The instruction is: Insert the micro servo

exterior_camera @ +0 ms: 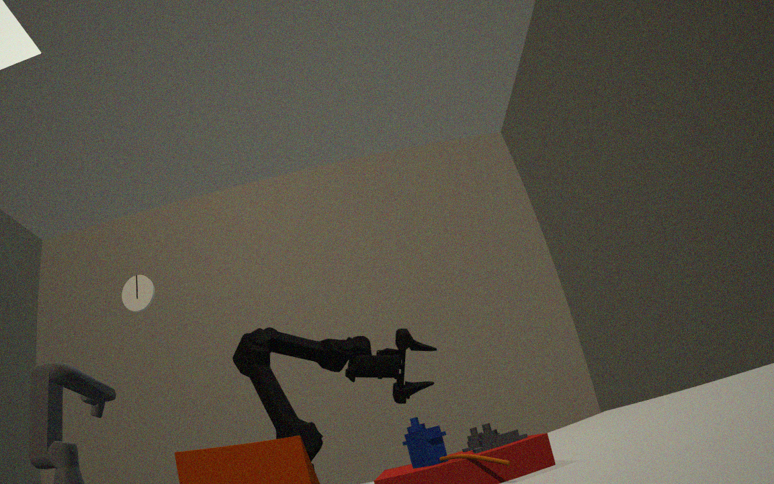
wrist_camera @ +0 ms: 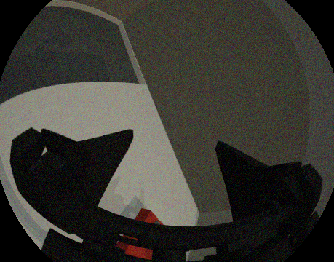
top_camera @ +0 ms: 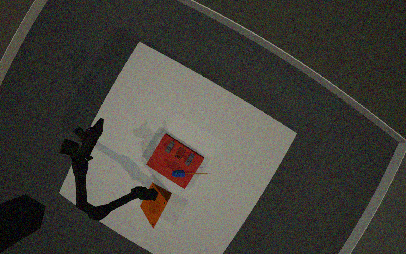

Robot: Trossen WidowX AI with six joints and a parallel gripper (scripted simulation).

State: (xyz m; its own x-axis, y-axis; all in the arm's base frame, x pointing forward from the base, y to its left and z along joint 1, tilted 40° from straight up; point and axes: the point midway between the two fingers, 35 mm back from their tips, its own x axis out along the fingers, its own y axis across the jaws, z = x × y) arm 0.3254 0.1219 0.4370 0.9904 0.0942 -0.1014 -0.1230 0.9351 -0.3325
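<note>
The red deck lies 160 mm behind my gripper tip, 410 mm to the right of it and 250 mm below it.
</note>
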